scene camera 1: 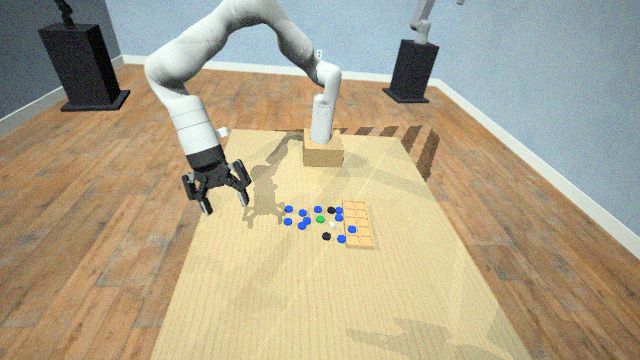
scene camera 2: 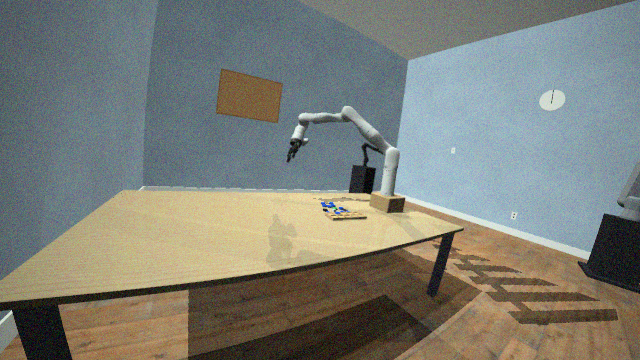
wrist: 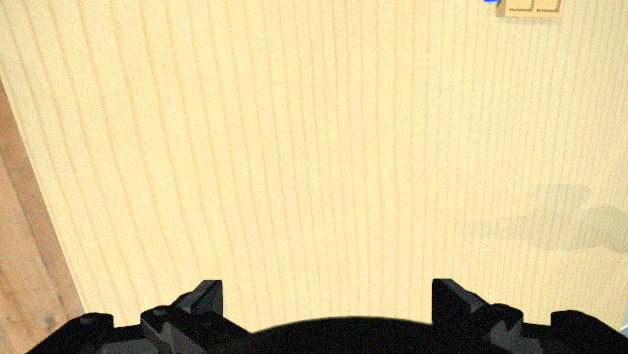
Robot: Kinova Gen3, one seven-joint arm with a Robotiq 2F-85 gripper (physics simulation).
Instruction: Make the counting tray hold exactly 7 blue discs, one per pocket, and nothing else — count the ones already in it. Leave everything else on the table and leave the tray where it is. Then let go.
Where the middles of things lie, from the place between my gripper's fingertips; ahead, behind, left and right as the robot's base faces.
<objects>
My hand is 12 cm past the wooden counting tray (scene camera 1: 355, 212), 42 cm to the right of it and 25 cm above it.
</objects>
